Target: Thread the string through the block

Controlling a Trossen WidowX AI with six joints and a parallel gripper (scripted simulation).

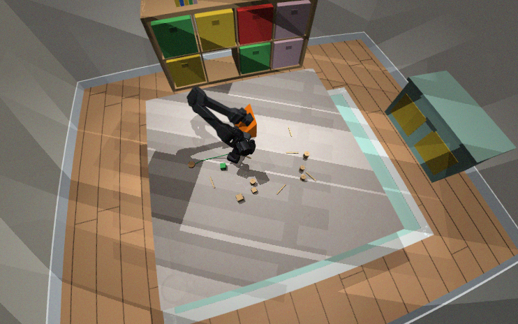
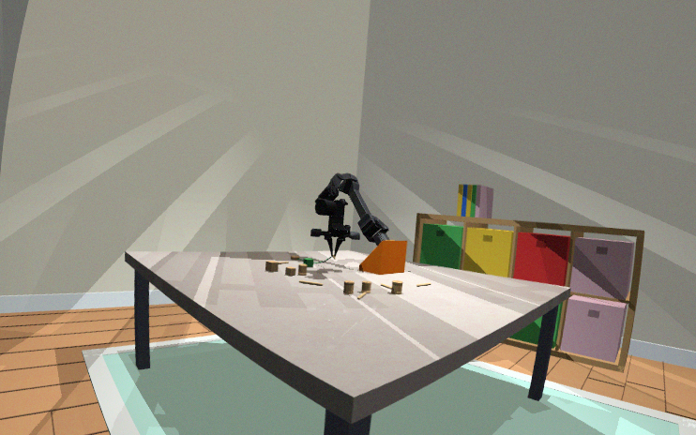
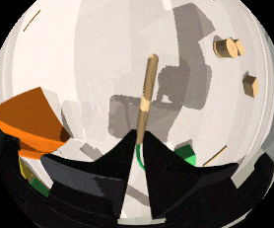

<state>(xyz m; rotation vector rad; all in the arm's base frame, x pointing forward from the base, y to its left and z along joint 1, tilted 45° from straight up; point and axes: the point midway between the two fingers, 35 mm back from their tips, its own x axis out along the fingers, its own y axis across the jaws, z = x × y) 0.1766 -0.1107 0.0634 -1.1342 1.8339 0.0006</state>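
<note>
Right now my gripper tip is 10 mm to the right of the thin wooden stick and 10 mm short of it. From my gripper tip the other things lie so: loose stick (210 mm to the right, 70 mm ahead, 50 mm below); then green block (110 mm to the right, 40 mm below, 20 mm ahead); then short cylinder (170 mm ahead, 40 mm below, 10 mm to the left).
</note>
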